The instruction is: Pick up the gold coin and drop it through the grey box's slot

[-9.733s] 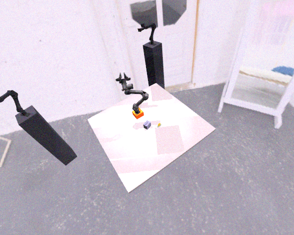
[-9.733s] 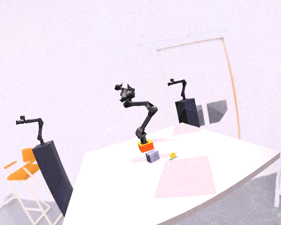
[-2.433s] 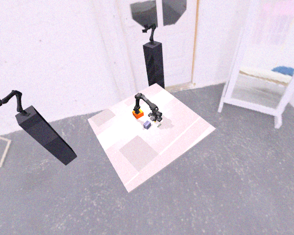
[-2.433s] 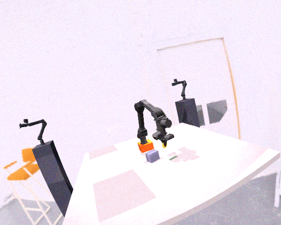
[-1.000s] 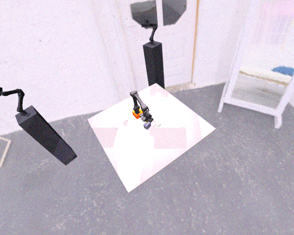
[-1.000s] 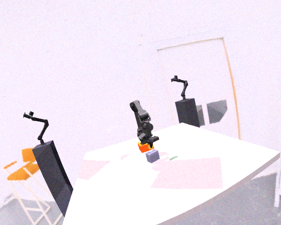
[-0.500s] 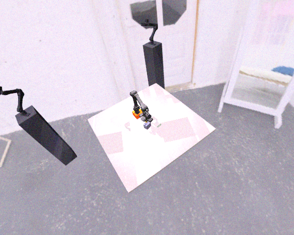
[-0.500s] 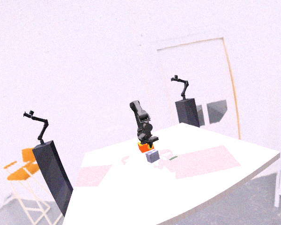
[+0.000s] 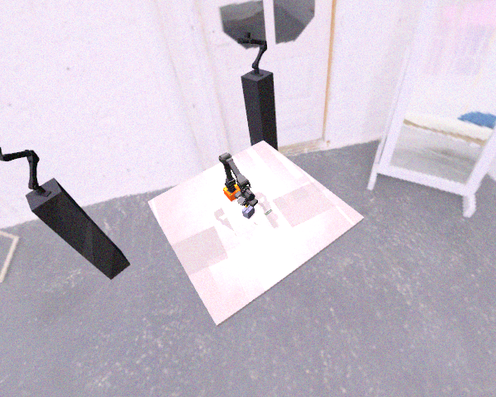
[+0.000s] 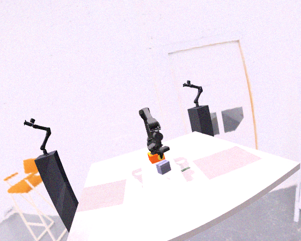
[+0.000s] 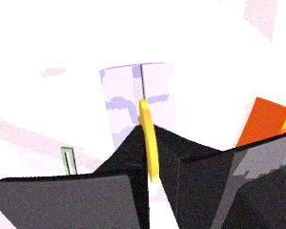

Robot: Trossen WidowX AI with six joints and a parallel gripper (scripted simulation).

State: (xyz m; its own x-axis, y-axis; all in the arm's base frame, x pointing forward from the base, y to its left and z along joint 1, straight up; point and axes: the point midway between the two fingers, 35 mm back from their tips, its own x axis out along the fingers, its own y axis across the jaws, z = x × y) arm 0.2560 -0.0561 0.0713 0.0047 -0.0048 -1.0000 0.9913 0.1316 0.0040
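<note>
Right now the gold coin is 1 cm above my gripper tip.
</note>
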